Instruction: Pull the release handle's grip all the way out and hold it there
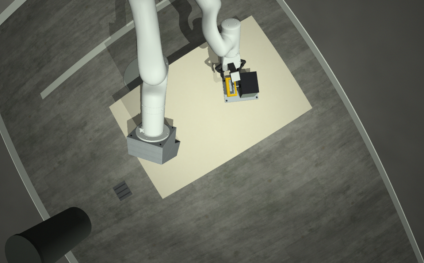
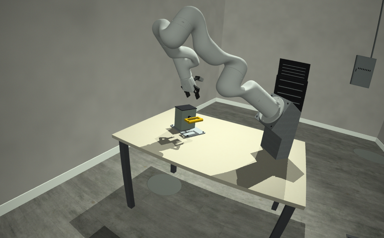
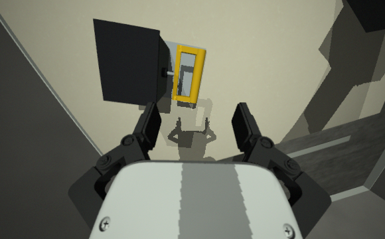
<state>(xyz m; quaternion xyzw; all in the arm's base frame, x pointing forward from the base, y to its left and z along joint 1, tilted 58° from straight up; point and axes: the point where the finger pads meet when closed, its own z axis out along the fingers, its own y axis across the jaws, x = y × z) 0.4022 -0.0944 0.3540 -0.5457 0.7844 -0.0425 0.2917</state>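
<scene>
Now: hand 29 cm above the grey baseplate, 7 cm short of it and 4 cm to the left of it.
</scene>
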